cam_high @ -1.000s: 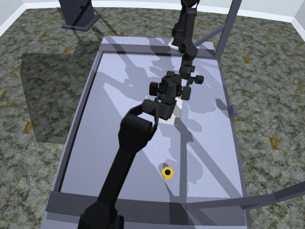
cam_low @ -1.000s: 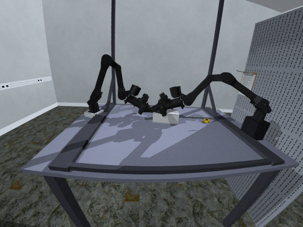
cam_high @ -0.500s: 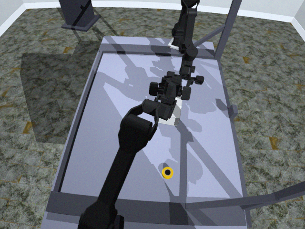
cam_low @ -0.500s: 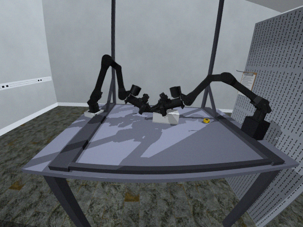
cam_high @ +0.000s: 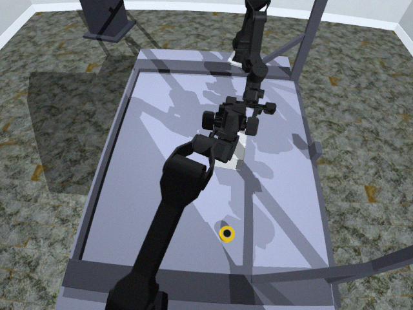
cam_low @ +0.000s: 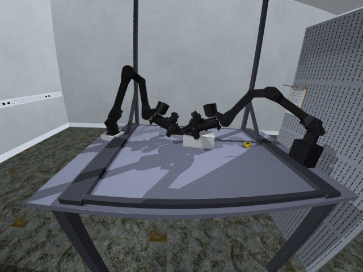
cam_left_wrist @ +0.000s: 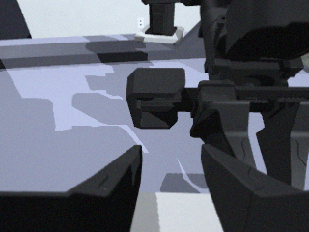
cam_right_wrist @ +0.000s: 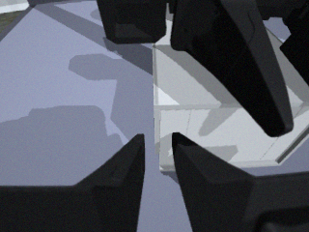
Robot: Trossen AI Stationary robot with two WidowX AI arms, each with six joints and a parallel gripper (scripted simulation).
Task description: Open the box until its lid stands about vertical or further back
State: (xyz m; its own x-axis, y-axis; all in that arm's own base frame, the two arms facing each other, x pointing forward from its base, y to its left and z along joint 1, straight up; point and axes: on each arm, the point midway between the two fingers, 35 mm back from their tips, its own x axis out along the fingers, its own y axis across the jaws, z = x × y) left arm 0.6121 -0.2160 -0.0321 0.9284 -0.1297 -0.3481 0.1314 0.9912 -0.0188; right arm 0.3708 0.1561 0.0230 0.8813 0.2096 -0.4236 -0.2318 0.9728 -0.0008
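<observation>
The box lies 12 cm to the left of my right hand and 1 cm ahead of it.
My left gripper is now 7 cm to the right of the box, 5 cm past it and 4 cm above it.
</observation>
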